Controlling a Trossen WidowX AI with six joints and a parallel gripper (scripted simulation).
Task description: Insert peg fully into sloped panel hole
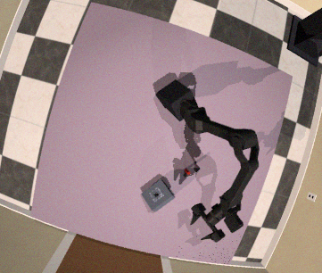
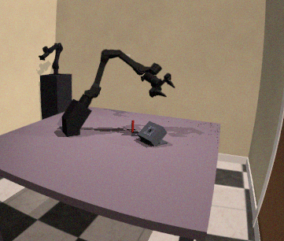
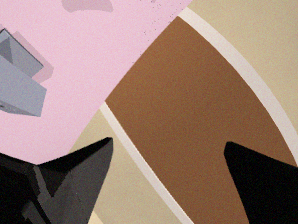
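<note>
My hand is 250 mm above the red peg, 190 mm past it and 80 mm to the left of it.
</note>
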